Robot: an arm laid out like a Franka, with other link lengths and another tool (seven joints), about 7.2 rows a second.
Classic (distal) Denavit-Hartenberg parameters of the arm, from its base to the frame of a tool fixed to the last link. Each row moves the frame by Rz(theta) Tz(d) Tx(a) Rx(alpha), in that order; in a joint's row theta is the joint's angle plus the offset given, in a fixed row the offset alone. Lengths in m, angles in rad.
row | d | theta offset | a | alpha
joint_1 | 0.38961 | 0 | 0 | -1.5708
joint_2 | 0 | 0 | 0 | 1.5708
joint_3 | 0.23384 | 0 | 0.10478 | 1.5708
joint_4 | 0 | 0 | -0.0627 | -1.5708
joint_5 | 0.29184 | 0 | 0 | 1.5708
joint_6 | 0 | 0 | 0.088 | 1.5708
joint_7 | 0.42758 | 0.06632 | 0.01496 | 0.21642
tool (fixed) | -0.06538 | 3.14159 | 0 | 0
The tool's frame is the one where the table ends.
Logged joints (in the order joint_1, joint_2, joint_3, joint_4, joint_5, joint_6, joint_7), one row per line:
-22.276 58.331 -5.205 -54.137 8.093 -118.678 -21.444
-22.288 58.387 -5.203 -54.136 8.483 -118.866 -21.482
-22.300 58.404 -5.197 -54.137 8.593 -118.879 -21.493
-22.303 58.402 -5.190 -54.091 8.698 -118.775 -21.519
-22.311 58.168 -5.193 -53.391 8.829 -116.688 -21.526
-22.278 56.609 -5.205 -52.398 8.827 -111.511 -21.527
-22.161 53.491 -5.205 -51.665 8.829 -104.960 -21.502
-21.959 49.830 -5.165 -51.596 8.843 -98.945 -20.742
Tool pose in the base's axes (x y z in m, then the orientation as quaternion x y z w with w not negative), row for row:
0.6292 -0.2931 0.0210 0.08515 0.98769 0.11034 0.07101
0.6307 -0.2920 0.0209 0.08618 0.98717 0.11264 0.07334
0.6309 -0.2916 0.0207 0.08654 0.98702 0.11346 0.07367
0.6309 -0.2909 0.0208 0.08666 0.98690 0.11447 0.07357
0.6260 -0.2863 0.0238 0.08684 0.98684 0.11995 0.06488
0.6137 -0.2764 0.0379 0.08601 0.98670 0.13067 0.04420
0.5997 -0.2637 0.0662 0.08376 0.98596 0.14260 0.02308
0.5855 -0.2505 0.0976 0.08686 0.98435 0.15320 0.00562
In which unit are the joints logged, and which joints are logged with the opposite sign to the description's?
The joints are logged in degrees. Opposite sign: joint_6.
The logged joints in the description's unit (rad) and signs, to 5 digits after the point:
-0.38879 1.01807 -0.09084 -0.94487 0.14125 2.07132 -0.37427
-0.38900 1.01905 -0.09081 -0.94485 0.14806 2.07460 -0.37493
-0.38921 1.01934 -0.09070 -0.94487 0.14998 2.07483 -0.37512
-0.38926 1.01931 -0.09058 -0.94407 0.15181 2.07301 -0.37558
-0.38940 1.01522 -0.09063 -0.93185 0.15410 2.03659 -0.37570
-0.38882 0.98801 -0.09084 -0.91452 0.15406 1.94623 -0.37572
-0.38678 0.93359 -0.09084 -0.90172 0.15410 1.83190 -0.37528
-0.38326 0.86970 -0.09015 -0.90052 0.15434 1.72692 -0.36202

